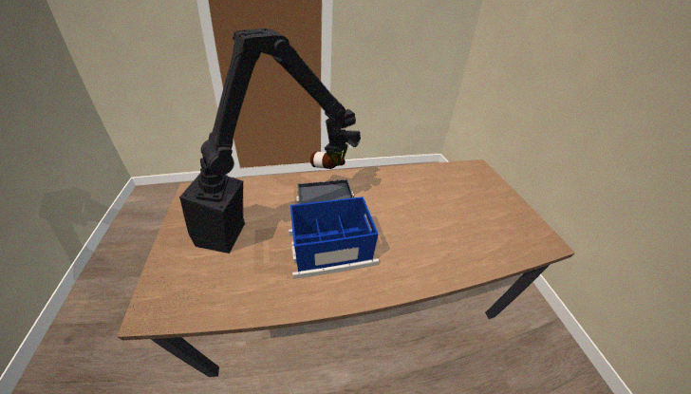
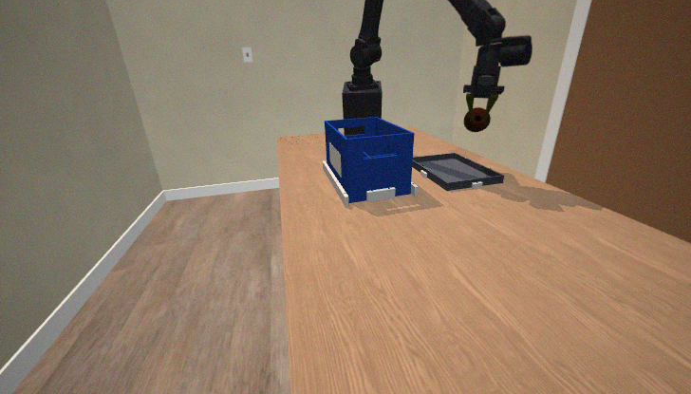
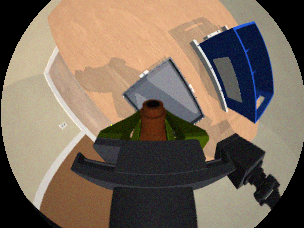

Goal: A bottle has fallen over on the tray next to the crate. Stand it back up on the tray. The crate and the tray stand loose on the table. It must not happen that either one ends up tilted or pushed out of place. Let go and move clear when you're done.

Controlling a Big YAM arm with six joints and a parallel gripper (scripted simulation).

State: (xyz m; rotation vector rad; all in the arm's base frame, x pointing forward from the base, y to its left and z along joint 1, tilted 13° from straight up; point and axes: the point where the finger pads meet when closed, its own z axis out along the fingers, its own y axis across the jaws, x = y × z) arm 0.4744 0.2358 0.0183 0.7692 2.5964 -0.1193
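Now: hand 40 mm past the brown bottle, 30 mm to the right of it and 10 mm above it. Also, from my hand: dark grey tray (60 mm behind, 30 mm to the right, 170 mm below); then blue crate (60 mm behind, 320 mm to the right, 100 mm below).
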